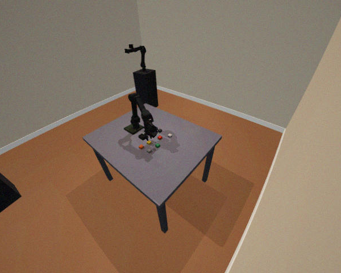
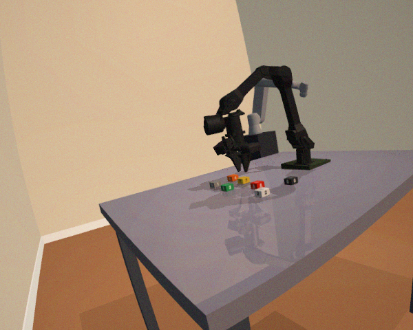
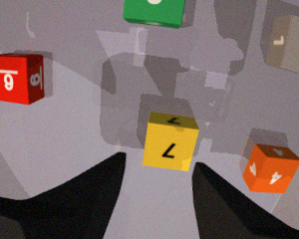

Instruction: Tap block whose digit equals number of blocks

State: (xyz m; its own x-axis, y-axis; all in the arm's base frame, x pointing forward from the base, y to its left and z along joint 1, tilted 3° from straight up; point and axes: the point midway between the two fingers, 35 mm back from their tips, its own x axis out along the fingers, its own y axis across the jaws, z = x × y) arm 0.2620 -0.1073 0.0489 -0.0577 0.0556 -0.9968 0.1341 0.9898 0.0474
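The yellow block lies 1 cm to the right of my gripper tip and 3 cm below it. Also, from my gripper tip: green block: 9 cm ahead, 3 cm below; then orange block: 3 cm behind, 9 cm to the right, 3 cm below; then grey block: 6 cm ahead, 9 cm to the right, 3 cm below.
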